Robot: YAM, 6 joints.
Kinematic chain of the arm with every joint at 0, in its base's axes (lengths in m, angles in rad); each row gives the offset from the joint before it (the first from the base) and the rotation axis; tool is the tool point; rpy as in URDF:
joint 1: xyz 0 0 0.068 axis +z
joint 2: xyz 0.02 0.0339 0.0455 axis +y
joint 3: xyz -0.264 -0.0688 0 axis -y
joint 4: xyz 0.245 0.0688 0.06 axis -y
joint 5: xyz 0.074 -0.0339 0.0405 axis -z
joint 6: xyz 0.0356 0 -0.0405 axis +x
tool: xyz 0 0 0 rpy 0 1.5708 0
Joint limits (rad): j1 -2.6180..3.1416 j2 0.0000..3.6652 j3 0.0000..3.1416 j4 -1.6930..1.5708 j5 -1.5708..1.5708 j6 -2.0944..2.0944
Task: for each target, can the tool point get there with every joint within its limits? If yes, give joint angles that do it. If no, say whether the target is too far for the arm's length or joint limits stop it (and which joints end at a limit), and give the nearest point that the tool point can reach.
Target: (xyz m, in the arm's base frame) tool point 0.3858 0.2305 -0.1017
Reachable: yes | joints 0.5654 2.8013 1.6534 -0.1866 0.3464 1.5997
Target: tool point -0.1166 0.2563 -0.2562
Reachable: yes | joints 1.9292 3.2110 1.2882 0.6018 -0.5720 -0.9243
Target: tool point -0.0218 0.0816 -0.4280
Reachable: no: joint limits stop it (at a limit: joint 2) | nearest point -0.0294 0.1101 -0.3544 | short by 0.079 m
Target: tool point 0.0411 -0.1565 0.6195
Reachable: yes | joints 1.7356 0.7526 2.3164 -0.7102 0.4308 1.5703
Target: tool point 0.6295 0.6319 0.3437
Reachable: no: too far | nearest point 0.4412 0.4429 0.2733 | short by 0.276 m
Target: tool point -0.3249 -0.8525 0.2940
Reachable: no: too far | nearest point -0.2256 -0.5919 0.2376 | short by 0.285 m
